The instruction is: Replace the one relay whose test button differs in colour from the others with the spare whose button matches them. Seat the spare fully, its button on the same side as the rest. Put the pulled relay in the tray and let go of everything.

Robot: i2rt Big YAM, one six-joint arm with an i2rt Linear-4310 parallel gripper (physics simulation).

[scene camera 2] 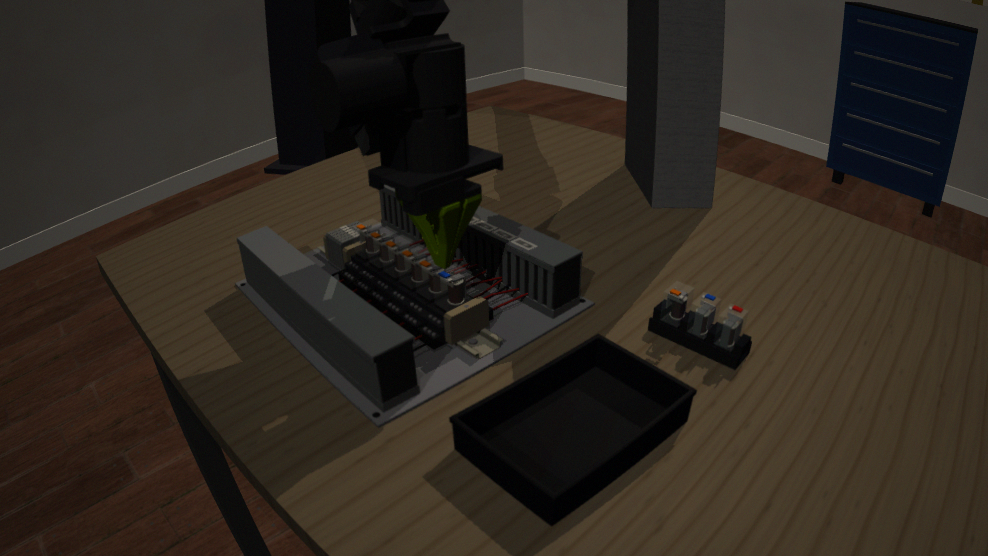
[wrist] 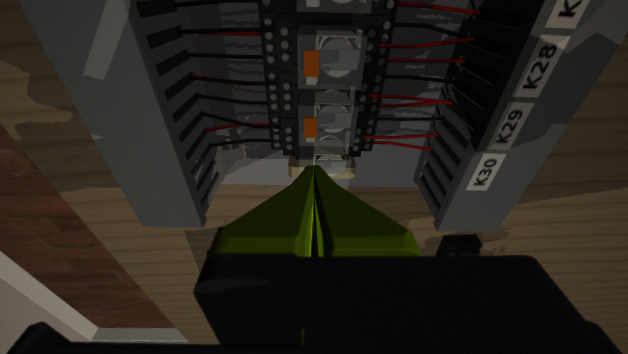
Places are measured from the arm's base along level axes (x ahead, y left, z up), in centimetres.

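Where they show: gripper, fingertip midpoint: [scene camera 2: 442, 266] [wrist: 313, 175].
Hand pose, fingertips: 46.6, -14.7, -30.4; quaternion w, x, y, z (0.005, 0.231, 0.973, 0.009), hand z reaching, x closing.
Each offset is from my fingertips to the top centre of the thing, as dx, dy, dz. "spot": to the spot under its first point.
In the scene view a row of relays in black sockets stands on the panel; several have orange buttons, and the relay with a blue button @(-0.3, +0.7, -0.5) [scene camera 2: 454, 286] is at the row's near end. Two orange-button relays @(-3.0, -4.4, -0.5) [wrist: 338, 60] @(-1.7, -1.8, -0.5) [wrist: 334, 120] show in the wrist view, where the blue button does not show. My green gripper [scene camera 2: 444, 266] [wrist: 313, 175] is shut and empty, its tips just above the row near the blue-button relay. A black holder @(-5.9, +24.1, -5.2) [scene camera 2: 697, 346] carries three spares: orange-button @(-7.2, +21.1, -2.6) [scene camera 2: 677, 304], blue-button @(-5.9, +24.1, -2.6) [scene camera 2: 704, 315] and red-button @(-4.6, +27.0, -2.6) [scene camera 2: 731, 328]. The black tray @(spot: +18.3, +17.2, -7.1) [scene camera 2: 572, 509] is empty.
Grey slotted wire ducts @(+4.1, -12.8, -1.2) [scene camera 2: 324, 297] @(-13.9, -3.3, -1.2) [scene camera 2: 552, 269] flank the relay row on the panel plate @(-4.9, -8.1, -7.2) [scene camera 2: 442, 387]. Red and black wires @(spot: -6.8, +1.6, -6.0) [wrist: 415, 102] run from sockets to ducts. A beige end block @(+0.6, +2.4, -3.4) [scene camera 2: 466, 320] closes the row's near end. A grey column [scene camera 2: 680, 124] stands at the back.
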